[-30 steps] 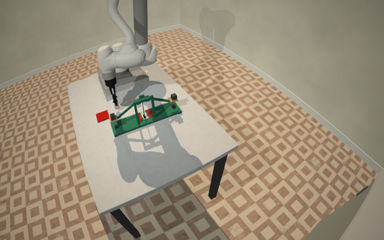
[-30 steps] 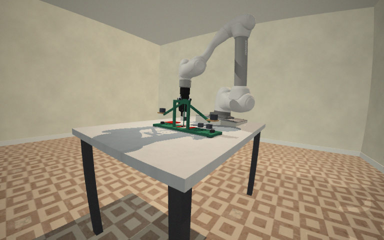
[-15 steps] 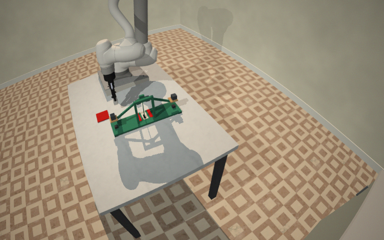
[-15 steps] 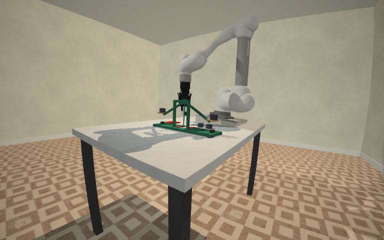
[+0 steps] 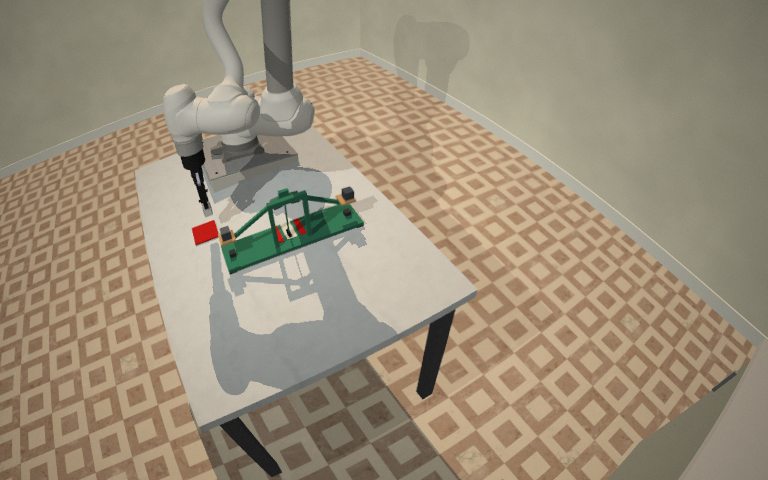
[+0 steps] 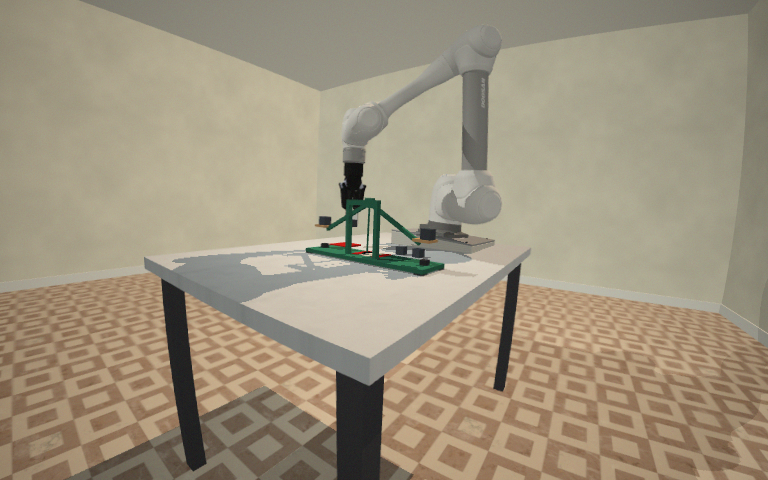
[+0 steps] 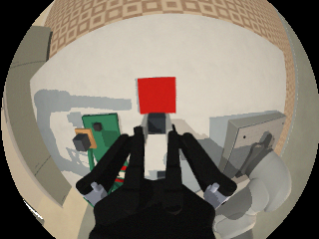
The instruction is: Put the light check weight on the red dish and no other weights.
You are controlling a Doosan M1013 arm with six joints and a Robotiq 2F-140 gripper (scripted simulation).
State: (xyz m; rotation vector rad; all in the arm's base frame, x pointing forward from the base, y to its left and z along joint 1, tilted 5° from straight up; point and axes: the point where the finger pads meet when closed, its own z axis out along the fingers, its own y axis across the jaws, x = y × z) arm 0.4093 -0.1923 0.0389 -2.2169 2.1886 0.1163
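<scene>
My hand is 3 cm to the left of the flat red dish and 11 cm above it. Also, from my hand: balance beam 16 cm ahead, 24 cm to the left, 1 cm below; green rocker balance 16 cm ahead, 24 cm to the left, 2 cm below.
</scene>
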